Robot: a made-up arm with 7 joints. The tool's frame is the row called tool.
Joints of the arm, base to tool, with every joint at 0 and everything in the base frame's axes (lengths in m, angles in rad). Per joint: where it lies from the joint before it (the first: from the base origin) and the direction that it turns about. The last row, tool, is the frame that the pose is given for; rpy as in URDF.
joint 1: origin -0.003 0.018 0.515 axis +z
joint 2: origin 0.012 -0.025 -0.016 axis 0 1 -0.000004
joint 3: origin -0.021 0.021 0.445 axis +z
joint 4: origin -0.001 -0.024 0.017 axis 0 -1 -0.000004
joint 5: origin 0.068 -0.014 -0.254 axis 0 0.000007 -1
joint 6: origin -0.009 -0.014 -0.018 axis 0 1 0.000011
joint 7: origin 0.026 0.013 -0.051 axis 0 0.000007 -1
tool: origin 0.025 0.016 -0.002 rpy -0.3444 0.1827 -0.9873
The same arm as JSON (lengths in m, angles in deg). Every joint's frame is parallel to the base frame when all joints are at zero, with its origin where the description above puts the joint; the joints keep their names.
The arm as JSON. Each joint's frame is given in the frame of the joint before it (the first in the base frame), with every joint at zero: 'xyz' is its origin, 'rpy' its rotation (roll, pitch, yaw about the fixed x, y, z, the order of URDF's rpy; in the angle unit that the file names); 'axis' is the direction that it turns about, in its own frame. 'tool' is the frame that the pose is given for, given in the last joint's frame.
{"units": {"length": "m", "angle": "deg"}, "joints": [
  {"name": "joint 1", "type": "revolute", "origin": {"xyz": [-0.003, 0.018, 0.515], "rpy": [0.0, 0.0, 0.0]}, "axis": "+z"},
  {"name": "joint 2", "type": "revolute", "origin": {"xyz": [0.012, -0.025, -0.016], "rpy": [0.0, 0.0, 0.0]}, "axis": "+y"},
  {"name": "joint 3", "type": "revolute", "origin": {"xyz": [-0.021, 0.021, 0.445], "rpy": [0.0, 0.0, 0.0]}, "axis": "+z"},
  {"name": "joint 4", "type": "revolute", "origin": {"xyz": [-0.001, -0.024, 0.017], "rpy": [0.0, 0.0, 0.0]}, "axis": "-y"},
  {"name": "joint 5", "type": "revolute", "origin": {"xyz": [0.068, -0.014, -0.254], "rpy": [0.0, 0.0, 0.0]}, "axis": "-z"},
  {"name": "joint 6", "type": "revolute", "origin": {"xyz": [-0.009, -0.014, -0.018], "rpy": [0.0, 0.0, 0.0]}, "axis": "+y"},
  {"name": "joint 7", "type": "revolute", "origin": {"xyz": [0.026, 0.013, -0.051], "rpy": [0.0, 0.0, 0.0]}, "axis": "-z"}
], "tool": {"origin": {"xyz": [0.025, 0.016, -0.002], "rpy": [-19.73, 10.47, -56.57]}}}

